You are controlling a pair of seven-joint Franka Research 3 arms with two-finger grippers.
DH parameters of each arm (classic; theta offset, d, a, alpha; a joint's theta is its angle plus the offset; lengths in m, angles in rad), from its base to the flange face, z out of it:
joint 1: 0 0.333 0 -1.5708
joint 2: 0 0 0 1.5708
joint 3: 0 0.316 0.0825 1.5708
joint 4: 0 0 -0.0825 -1.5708
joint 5: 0 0.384 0 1.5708
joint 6: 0 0 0.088 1.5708
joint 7: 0 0.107 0 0
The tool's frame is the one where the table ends.
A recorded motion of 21 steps. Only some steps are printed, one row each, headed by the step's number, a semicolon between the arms.
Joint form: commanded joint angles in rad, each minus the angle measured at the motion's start. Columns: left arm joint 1, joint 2, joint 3, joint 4, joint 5, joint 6, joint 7; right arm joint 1, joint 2, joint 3, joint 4, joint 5, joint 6, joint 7.
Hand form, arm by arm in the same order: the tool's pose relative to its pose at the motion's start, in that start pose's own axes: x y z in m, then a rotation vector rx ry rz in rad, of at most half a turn. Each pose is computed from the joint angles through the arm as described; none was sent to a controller.
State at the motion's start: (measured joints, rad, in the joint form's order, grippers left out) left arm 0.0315 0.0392 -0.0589 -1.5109 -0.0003 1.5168 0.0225; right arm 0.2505 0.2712 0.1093 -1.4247 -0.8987 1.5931 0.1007
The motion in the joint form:
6: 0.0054 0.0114 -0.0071 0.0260 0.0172 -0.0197 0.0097; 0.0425 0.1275 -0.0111 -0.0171 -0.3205 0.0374 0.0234
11: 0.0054 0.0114 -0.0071 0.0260 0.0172 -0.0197 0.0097; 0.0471 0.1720 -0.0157 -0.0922 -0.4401 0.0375 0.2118
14: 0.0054 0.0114 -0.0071 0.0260 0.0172 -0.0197 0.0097; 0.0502 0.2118 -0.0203 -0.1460 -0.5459 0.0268 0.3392
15: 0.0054 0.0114 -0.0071 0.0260 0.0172 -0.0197 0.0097; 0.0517 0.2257 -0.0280 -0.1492 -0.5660 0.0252 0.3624
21: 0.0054 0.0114 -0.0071 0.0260 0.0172 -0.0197 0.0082; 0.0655 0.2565 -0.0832 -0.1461 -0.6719 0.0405 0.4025
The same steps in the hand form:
6: 0.0015 -0.0013 -0.0041 0.0160 -0.0055 0.0102; 0.0397 -0.0526 0.0345 -0.3095 0.0257 -0.1311
11: 0.0015 -0.0013 -0.0041 0.0160 -0.0055 0.0102; 0.0443 -0.0927 0.0713 -0.4237 0.0335 -0.0616
14: 0.0015 -0.0013 -0.0041 0.0160 -0.0055 0.0102; 0.0454 -0.1228 0.1007 -0.5249 0.0520 -0.0323
15: 0.0015 -0.0013 -0.0041 0.0160 -0.0055 0.0102; 0.0467 -0.1272 0.1092 -0.5460 0.0533 -0.0257
21: 0.0015 -0.0013 -0.0041 0.0160 -0.0055 0.0087; 0.0537 -0.1205 0.1308 -0.6559 0.0815 -0.0215

